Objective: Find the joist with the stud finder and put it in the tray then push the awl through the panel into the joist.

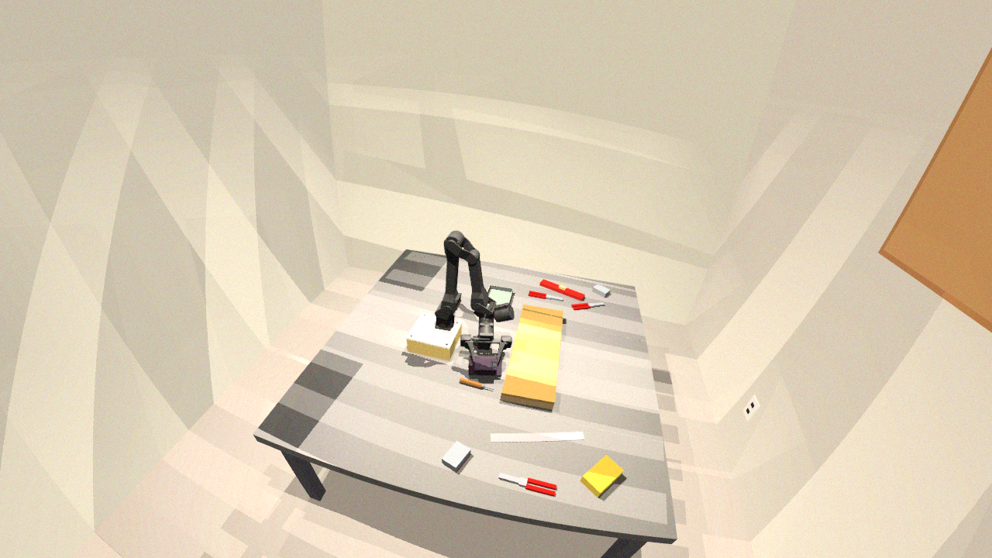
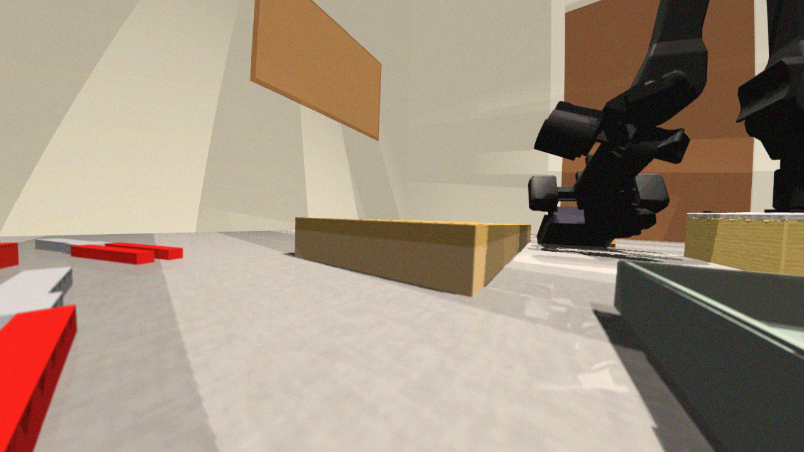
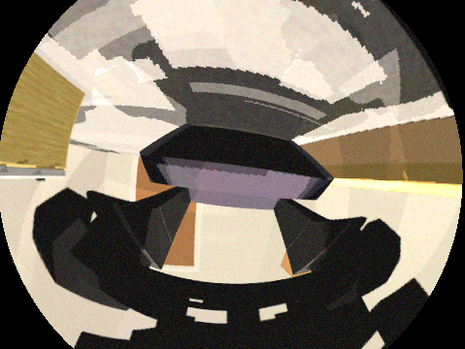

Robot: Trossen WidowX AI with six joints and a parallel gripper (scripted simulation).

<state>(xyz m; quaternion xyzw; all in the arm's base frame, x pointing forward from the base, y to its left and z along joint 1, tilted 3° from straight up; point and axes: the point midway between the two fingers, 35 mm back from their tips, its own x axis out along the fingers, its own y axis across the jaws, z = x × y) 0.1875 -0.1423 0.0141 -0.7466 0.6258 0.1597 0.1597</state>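
Right now my gripper tip is 1 cm short of the stud finder and 1 cm above it. The rest, counted from my gripper tip: white strip (24 cm to the right, 21 cm ahead, 6 cm below); then pale green tray (47 cm to the left, 5 cm below, 2 cm behind); then awl (6 cm to the right, 6 cm below, 1 cm behind).
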